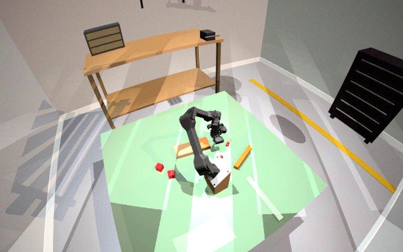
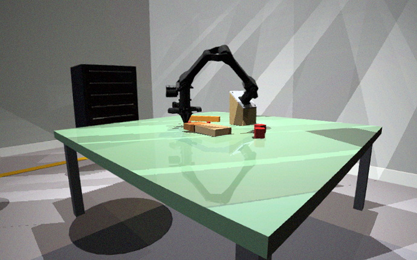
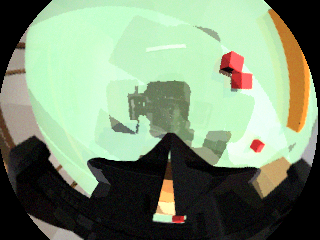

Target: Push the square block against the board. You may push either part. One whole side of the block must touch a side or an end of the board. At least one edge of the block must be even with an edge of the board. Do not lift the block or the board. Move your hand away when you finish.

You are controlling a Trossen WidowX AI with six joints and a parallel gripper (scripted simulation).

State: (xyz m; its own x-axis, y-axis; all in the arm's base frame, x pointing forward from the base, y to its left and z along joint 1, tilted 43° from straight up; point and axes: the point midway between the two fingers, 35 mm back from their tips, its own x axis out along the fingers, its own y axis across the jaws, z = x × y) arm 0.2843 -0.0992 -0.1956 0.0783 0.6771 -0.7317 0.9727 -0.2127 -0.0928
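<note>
Right now the orange square block is 20 mm ahead of my gripper tip, 100 mm to the left of it and 10 mm above it. The rest, counted from my gripper tip: long bar 240 mm behind, 80 mm to the right, 10 mm above; tan board 40 mm ahead, 230 mm to the left, 10 mm above.
</note>
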